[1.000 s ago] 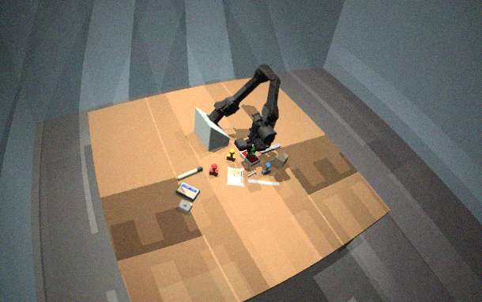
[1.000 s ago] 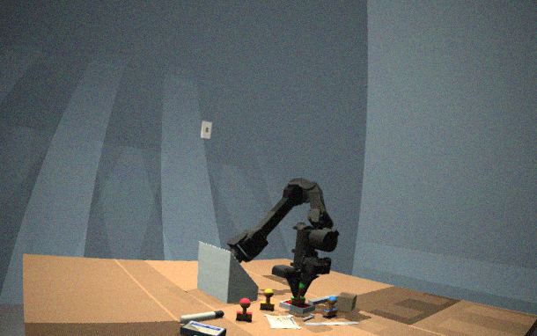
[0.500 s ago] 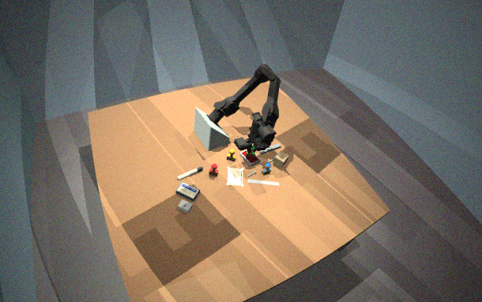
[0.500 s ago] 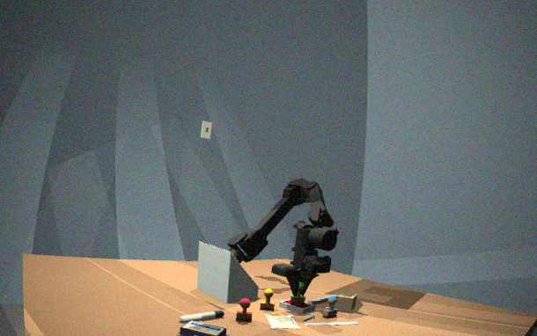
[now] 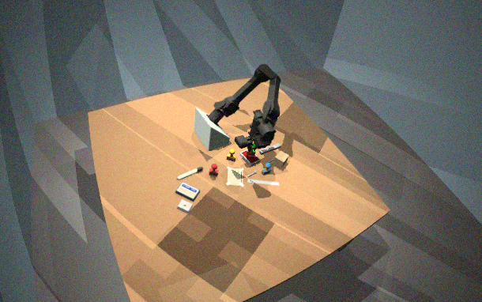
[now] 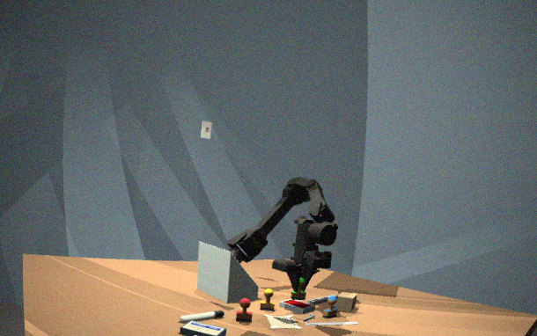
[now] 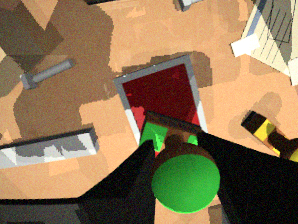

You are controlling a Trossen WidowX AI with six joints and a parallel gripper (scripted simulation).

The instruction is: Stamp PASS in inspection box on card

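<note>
My gripper tip is now 5 cm above the red ink pad. The rest, counted from my gripper tip: blue-knobbed stamp (10 cm ahead, 4 cm to the left, 4 cm below); then yellow-knobbed stamp (2 cm behind, 9 cm to the right, 4 cm below); then green-knobbed stamp (right at my gripper tip).
</note>
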